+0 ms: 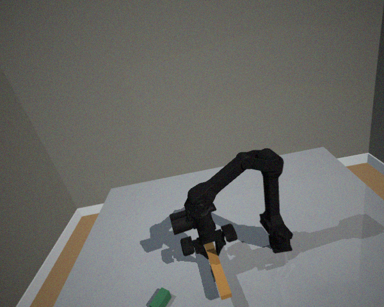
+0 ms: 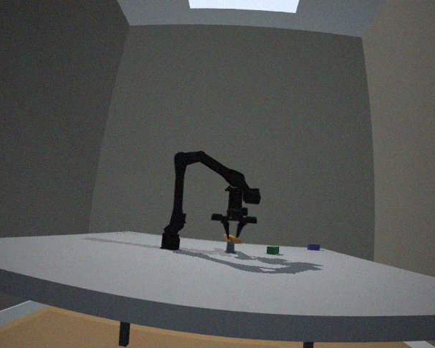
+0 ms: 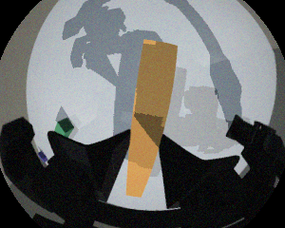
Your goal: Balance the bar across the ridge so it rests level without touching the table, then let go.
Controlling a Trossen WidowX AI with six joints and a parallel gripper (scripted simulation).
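Now: gripper tip 1 cm past the orange bar and 3 cm to the right of it. Also, from my gripper tip: green block (19 cm ahead, 10 cm to the left, 4 cm below); then purple block (49 cm ahead, 44 cm to the left, 4 cm below).
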